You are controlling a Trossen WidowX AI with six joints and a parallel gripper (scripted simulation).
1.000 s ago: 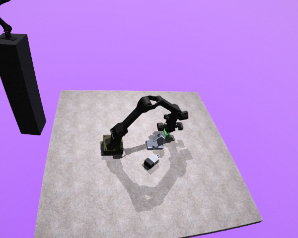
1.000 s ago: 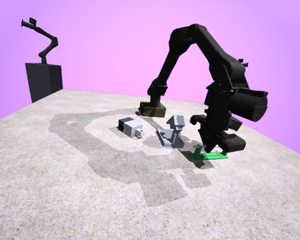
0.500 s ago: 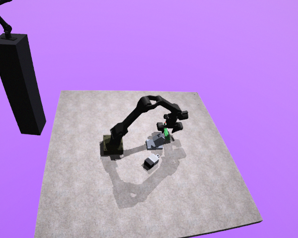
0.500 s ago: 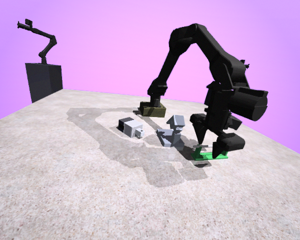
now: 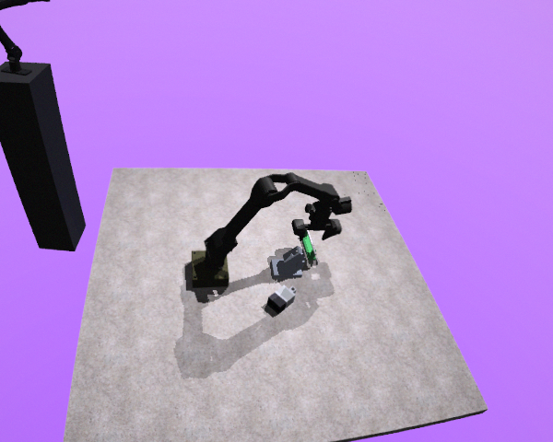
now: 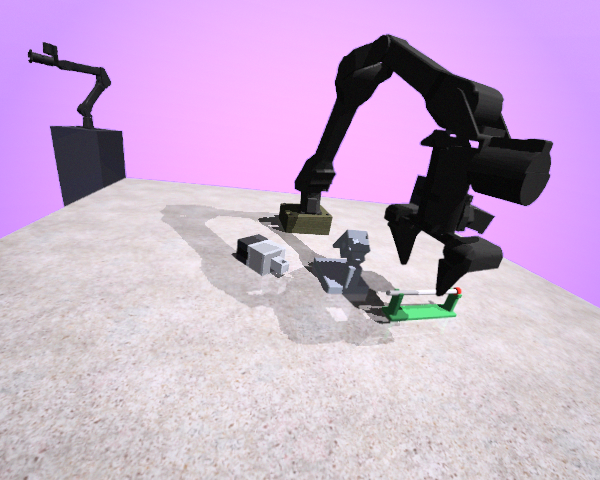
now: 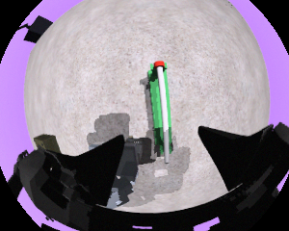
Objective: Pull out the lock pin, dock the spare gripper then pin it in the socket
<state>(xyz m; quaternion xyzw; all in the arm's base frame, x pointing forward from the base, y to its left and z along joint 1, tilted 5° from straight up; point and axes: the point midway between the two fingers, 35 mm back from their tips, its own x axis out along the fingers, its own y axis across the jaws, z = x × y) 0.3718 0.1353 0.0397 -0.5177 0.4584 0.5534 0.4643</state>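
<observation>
Right now the green rest is 4 cm below my gripper tip and 2 cm to the left of it. Round my gripper tip: spare gripper: 25 cm to the right, 12 cm behind, 5 cm below; grey mount: 10 cm to the right, 8 cm behind, 1 cm below.
</observation>
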